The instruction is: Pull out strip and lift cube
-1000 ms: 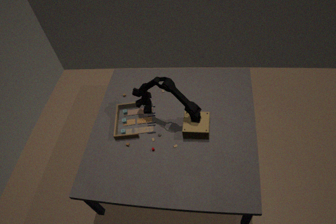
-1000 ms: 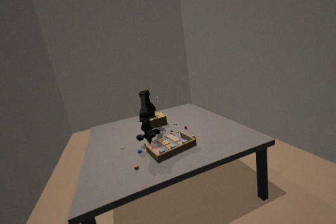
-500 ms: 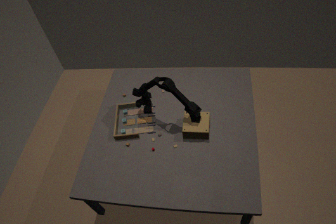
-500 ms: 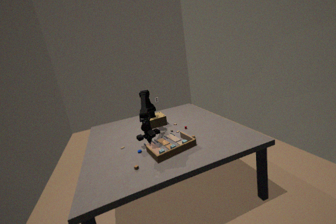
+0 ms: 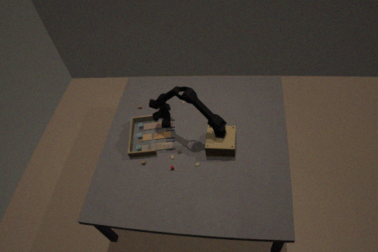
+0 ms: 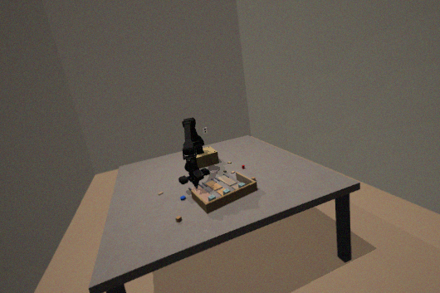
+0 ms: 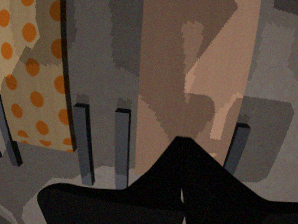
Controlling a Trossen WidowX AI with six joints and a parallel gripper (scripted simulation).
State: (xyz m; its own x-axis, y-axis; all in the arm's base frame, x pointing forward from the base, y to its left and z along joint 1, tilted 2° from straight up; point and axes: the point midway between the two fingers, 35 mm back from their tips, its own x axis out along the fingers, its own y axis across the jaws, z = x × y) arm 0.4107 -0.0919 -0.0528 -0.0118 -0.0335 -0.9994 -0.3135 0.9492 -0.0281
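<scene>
Right now the blue piece is 9 cm to the right of my gripper tip and 8 cm ahead of it.
</scene>
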